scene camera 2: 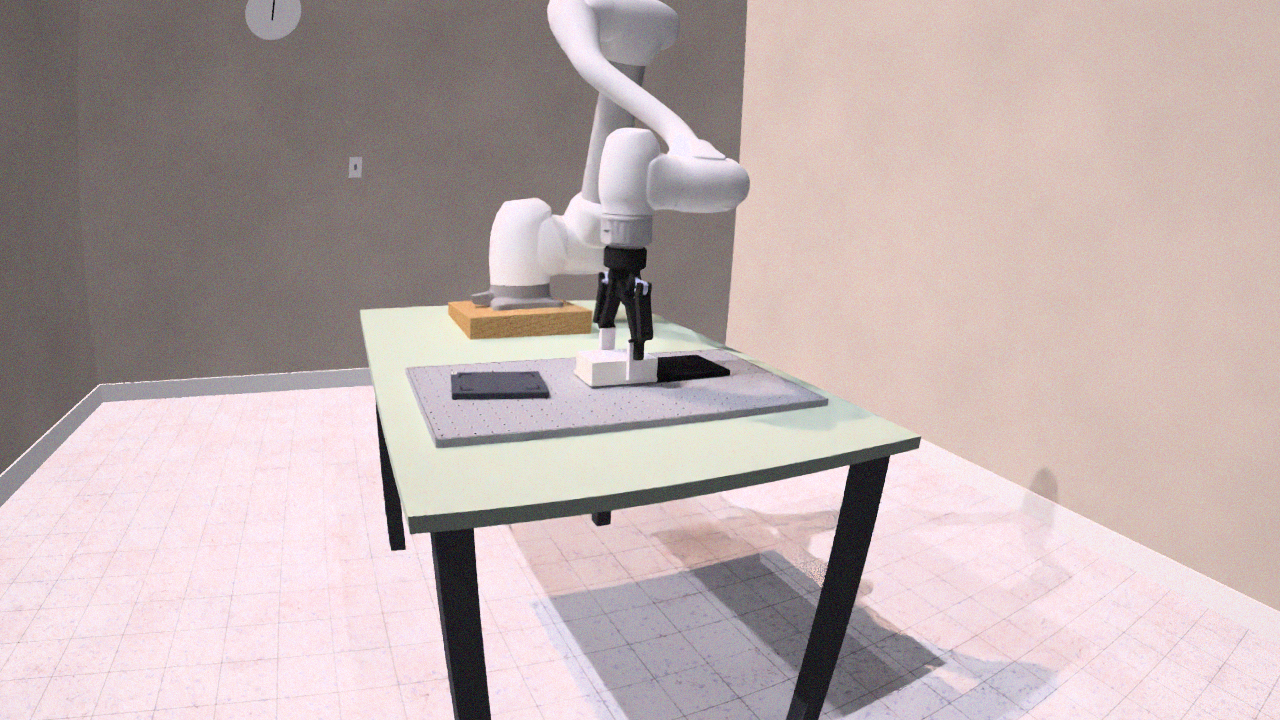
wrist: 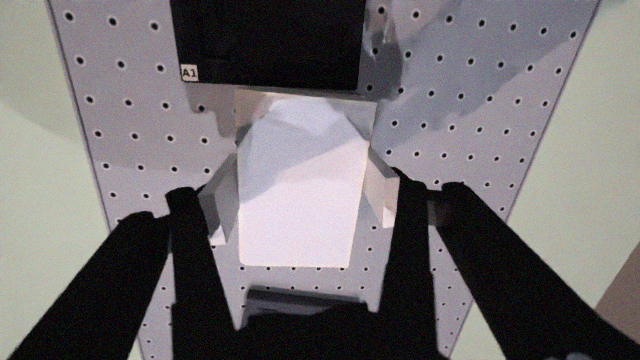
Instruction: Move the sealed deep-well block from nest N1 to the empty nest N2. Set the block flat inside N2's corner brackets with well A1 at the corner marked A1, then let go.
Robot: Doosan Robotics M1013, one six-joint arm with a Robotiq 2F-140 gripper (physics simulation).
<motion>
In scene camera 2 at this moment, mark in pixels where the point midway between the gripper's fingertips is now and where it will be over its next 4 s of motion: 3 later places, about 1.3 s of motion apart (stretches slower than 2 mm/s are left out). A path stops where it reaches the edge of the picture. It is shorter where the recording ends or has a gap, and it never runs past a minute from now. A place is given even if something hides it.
My gripper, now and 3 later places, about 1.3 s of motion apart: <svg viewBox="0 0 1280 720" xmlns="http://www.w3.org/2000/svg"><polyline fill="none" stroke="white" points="619,371 622,357 721,364 722,373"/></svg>
</motion>
